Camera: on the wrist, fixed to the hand. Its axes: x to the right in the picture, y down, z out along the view.
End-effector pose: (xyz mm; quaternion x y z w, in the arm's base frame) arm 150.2 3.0 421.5 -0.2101 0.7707 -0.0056 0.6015
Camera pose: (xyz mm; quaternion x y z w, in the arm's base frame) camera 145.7 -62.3 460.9 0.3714 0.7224 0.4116 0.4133
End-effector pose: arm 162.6 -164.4 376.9 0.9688 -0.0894 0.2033 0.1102
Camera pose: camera 153.3 -89.2 386.7 -0.6332 0.7300 -0.2528 0.0464
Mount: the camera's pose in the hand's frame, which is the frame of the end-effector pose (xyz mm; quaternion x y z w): -14.0 -68.4 -31.0 -0.0111 0.0316 0.6879 0.7250
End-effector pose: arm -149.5 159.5 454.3 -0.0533 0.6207 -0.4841 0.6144
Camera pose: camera -207.6 149.4 502.9 0.3968 0.5115 0.0769 0.7583
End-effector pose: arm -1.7 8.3 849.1 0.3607 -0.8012 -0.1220 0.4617
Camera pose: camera 60.2 -26.3 820.7 -0.2909 -0.8130 0.2317 0.4480
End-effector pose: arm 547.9 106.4 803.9 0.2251 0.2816 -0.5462 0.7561
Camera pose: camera 473.7 115.6 788.1 0.3658 0.0793 0.1344 0.9175
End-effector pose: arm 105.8 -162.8 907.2 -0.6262 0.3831 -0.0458 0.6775
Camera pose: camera 106.7 -194.9 976.5 -0.1965 0.7304 0.4173 0.5036
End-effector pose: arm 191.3 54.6 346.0 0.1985 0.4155 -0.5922 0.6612
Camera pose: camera 117.4 71.6 354.8 0.4411 0.1922 0.0364 0.8759
